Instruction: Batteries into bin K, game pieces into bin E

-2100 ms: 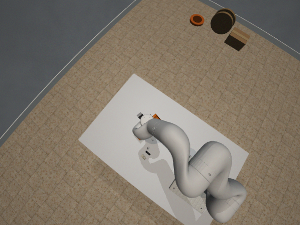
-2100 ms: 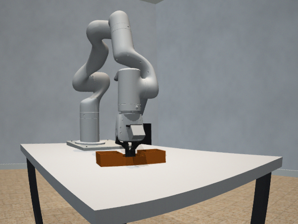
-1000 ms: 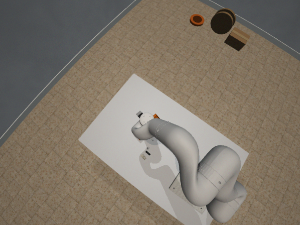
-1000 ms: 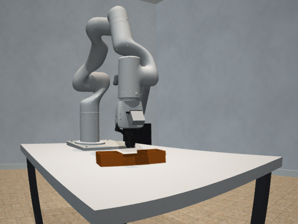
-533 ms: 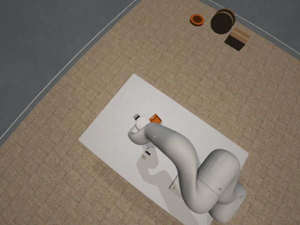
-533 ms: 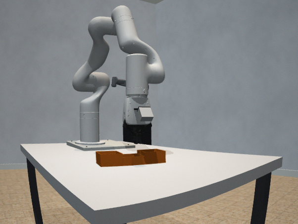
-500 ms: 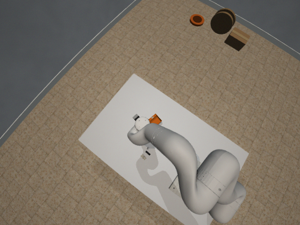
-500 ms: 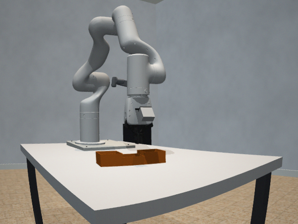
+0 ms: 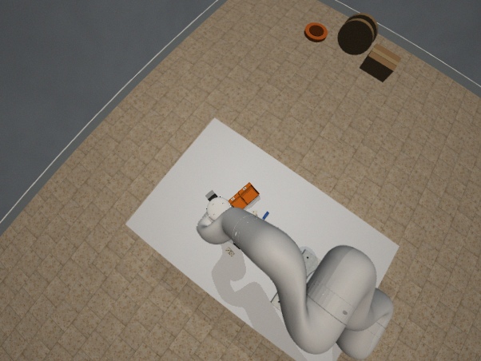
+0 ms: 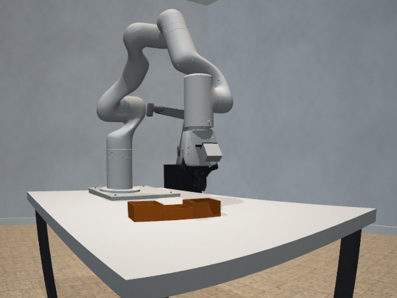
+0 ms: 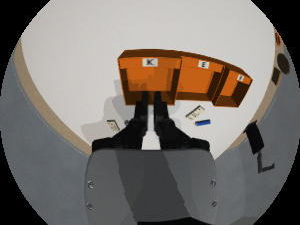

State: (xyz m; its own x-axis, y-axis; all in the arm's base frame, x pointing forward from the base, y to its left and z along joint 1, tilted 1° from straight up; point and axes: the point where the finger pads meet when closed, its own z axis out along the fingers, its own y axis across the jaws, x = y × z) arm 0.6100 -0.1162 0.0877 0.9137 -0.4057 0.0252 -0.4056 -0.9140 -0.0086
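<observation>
The blue battery lies 190 mm behind my hand, 90 mm to the right of it and 90 mm below it. Round my hand: black battery 120 mm behind, 120 mm to the left, 90 mm below; bin 30 mm behind, 80 mm to the right, 70 mm below.
</observation>
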